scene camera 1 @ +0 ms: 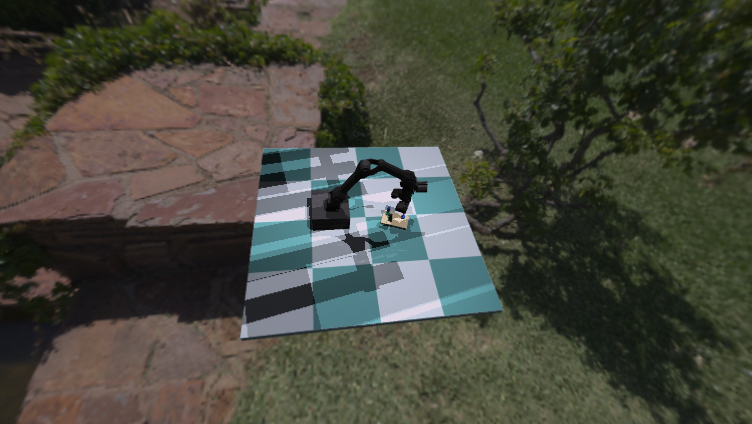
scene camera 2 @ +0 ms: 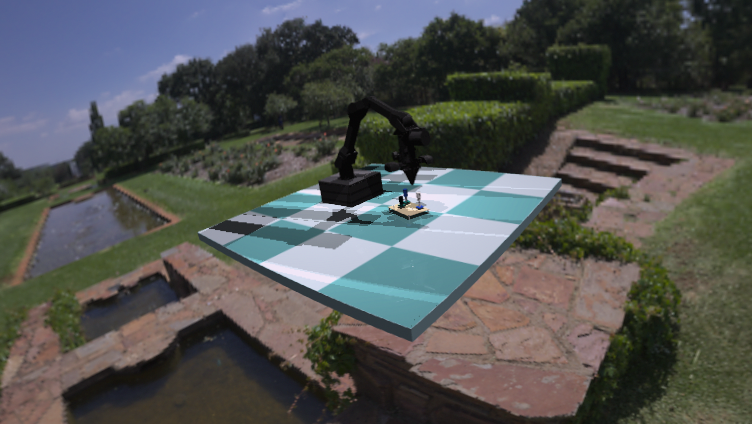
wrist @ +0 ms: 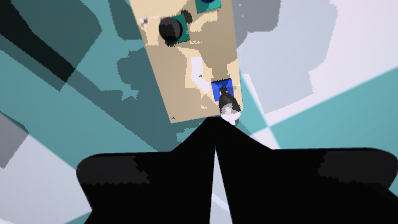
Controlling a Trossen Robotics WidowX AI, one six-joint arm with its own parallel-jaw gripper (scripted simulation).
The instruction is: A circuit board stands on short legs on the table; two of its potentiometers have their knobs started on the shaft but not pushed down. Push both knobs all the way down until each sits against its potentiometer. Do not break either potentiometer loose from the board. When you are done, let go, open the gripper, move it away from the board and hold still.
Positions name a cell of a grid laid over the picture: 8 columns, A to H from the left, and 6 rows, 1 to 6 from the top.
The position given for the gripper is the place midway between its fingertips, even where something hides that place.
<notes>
The gripper (scene camera 2: E3) is shut, with nothing in its grasp.
The gripper also shows in the wrist view (wrist: E4).
</notes>
